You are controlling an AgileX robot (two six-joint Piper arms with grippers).
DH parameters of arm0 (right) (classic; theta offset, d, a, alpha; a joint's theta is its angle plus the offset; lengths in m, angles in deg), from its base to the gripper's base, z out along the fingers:
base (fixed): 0 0 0 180
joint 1: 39.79 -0.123 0 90
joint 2: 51.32 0 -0.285 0
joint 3: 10.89 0 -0.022 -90
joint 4: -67.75 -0.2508 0 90
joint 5: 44.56 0 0.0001 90
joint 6: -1.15 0.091 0 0
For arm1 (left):
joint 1: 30.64 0.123 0 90
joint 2: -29.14 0 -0.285 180
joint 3: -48.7 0 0.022 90
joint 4: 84.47 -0.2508 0 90
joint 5: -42.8 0 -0.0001 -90
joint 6: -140.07 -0.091 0 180
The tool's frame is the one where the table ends.
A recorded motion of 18 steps. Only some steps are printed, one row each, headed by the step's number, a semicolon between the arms.
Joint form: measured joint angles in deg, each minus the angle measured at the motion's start. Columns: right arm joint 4, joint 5, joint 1, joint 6, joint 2, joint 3; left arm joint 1, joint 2, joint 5, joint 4, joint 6, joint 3.
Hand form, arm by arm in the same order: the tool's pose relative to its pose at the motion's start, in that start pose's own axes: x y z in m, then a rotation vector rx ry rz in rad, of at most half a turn. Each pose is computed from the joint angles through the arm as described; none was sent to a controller.
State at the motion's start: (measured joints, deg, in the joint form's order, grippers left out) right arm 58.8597 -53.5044 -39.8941 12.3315 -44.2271 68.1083; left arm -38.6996 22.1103 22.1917 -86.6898 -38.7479 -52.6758
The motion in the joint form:
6: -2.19 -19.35 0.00 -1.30 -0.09 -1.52; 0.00 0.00 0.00 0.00 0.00 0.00
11: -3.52 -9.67 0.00 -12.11 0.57 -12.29; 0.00 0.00 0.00 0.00 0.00 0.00
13: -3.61 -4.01 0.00 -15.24 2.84 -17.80; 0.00 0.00 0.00 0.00 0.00 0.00
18: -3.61 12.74 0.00 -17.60 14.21 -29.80; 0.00 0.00 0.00 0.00 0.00 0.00
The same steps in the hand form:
6: -0.0384 0.0073 -0.0058 -0.0593 -0.3606 0.0155; 0.0000 0.0000 0.0000 0.0000 0.0000 0.0000
11: -0.0829 0.0256 -0.0070 -0.0552 -0.3665 -0.1402; 0.0000 0.0000 0.0000 0.0000 0.0000 0.0000
13: -0.1022 0.0346 -0.0039 -0.0560 -0.3241 -0.1928; 0.0000 0.0000 0.0000 0.0000 0.0000 0.0000
18: -0.1262 0.0503 0.0270 -0.0495 -0.0433 -0.2424; 0.0000 0.0000 0.0000 0.0000 0.0000 0.0000

